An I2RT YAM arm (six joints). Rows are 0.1 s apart.
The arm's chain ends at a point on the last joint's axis. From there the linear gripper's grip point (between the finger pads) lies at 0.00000 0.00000 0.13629 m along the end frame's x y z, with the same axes.
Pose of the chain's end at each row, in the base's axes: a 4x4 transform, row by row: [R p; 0 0 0 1], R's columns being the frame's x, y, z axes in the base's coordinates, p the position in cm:
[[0.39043 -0.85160 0.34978 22.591], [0.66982 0.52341 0.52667 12.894], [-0.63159 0.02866 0.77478 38.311], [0 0 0 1]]
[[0.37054 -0.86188 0.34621 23.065], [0.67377 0.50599 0.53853 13.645], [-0.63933 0.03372 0.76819 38.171], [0 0 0 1]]
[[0.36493 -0.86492 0.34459 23.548], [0.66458 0.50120 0.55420 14.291], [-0.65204 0.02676 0.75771 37.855], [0 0 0 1]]
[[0.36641 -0.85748 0.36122 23.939], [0.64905 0.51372 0.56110 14.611], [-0.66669 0.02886 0.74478 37.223], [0 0 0 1]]
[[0.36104 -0.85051 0.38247 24.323], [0.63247 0.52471 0.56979 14.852], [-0.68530 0.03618 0.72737 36.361], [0 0 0 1]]
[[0.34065 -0.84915 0.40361 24.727], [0.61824 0.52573 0.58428 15.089], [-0.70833 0.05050 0.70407 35.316], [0 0 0 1]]
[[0.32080 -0.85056 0.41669 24.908], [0.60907 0.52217 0.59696 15.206], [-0.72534 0.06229 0.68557 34.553], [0 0 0 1]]
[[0.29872 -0.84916 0.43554 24.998], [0.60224 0.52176 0.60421 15.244], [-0.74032 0.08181 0.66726 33.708], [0 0 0 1]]
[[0.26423 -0.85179 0.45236 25.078], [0.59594 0.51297 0.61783 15.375], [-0.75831 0.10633 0.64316 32.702], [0 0 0 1]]
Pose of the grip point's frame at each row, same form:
[[0.39043 -0.85160 0.34978 27.358], [0.66982 0.52341 0.52667 20.072], [-0.63159 0.02866 0.77478 48.870], [0 0 0 1]]
[[0.37054 -0.86188 0.34621 27.783], [0.67377 0.50599 0.53853 20.985], [-0.63933 0.03372 0.76819 48.641], [0 0 0 1]]
[[0.36493 -0.86492 0.34459 28.244], [0.66458 0.50120 0.55420 21.844], [-0.65204 0.02676 0.75771 48.182], [0 0 0 1]]
[[0.36641 -0.85748 0.36122 28.862], [0.64905 0.51372 0.56110 22.258], [-0.66669 0.02886 0.74478 47.374], [0 0 0 1]]
[[0.36104 -0.85051 0.38247 29.536], [0.63247 0.52471 0.56979 22.618], [-0.68530 0.03618 0.72737 46.274], [0 0 0 1]]
[[0.34065 -0.84915 0.40361 30.228], [0.61824 0.52573 0.58428 23.052], [-0.70833 0.05050 0.70407 44.912], [0 0 0 1]]
[[0.32080 -0.85056 0.41669 30.587], [0.60907 0.52217 0.59696 23.342], [-0.72534 0.06229 0.68557 43.897], [0 0 0 1]]
[[0.29872 -0.84916 0.43554 30.934], [0.60224 0.52176 0.60421 23.479], [-0.74032 0.08181 0.66726 42.802], [0 0 0 1]]
[[0.26423 -0.85179 0.45236 31.243], [0.59594 0.51297 0.61783 23.795], [-0.75831 0.10633 0.64316 41.468], [0 0 0 1]]

